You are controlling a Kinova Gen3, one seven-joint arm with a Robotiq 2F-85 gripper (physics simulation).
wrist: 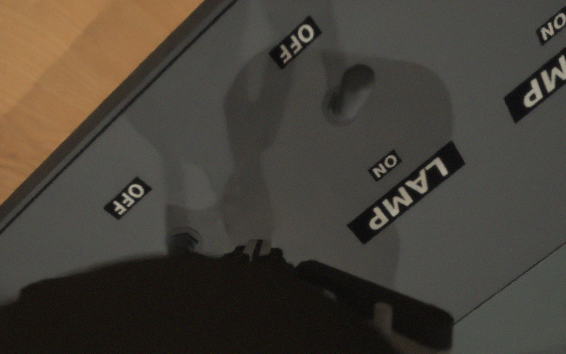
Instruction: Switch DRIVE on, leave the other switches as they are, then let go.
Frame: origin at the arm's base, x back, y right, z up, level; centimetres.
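Seen in the pictures: gripper, fingertip midpoint: (259,255).
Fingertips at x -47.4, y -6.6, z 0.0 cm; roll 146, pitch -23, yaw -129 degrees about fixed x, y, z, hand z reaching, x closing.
Note:
A point is followed by its place in that frame.
My gripper (259,255) @[x -47.4, y -6.6, z 0.0 cm] is shut and empty, low in the wrist view, with its fingertips over the grey panel. Just left of the fingertips, a switch base (185,239) @[x -43.5, y -4.5, z -1.1 cm] shows at the edge of the dark gripper body, below an OFF label (127,198) @[x -40.2, y -3.8, z -2.9 cm]. Its lever, its ON label and its name label are hidden, so its position cannot be told. The LAMP switch (356,90) @[x -40.9, y -15.4, z 2.4 cm] stands up and right of the fingertips, apart from them, between its OFF label (295,42) @[x -40.0, y -15.8, z -2.9 cm] and ON label (385,165) @[x -48.1, y -16.0, z 0.1 cm]. Its lever tip shows above its base. No DRIVE label shows.
The LAMP name label (406,192) @[x -50.4, y -16.1, z 1.0 cm] lies right of the fingertips. Another name label (542,85) @[x -50.4, y -26.2, z 1.0 cm], cut off and ending in MP, and its ON label (553,26) @[x -47.9, y -27.9, z 0.1 cm] are at the right edge. The panel's edge runs diagonally at upper left, with a wooden surface (65,65) @[x -34.3, y -5.1, z -10.1 cm] beyond.

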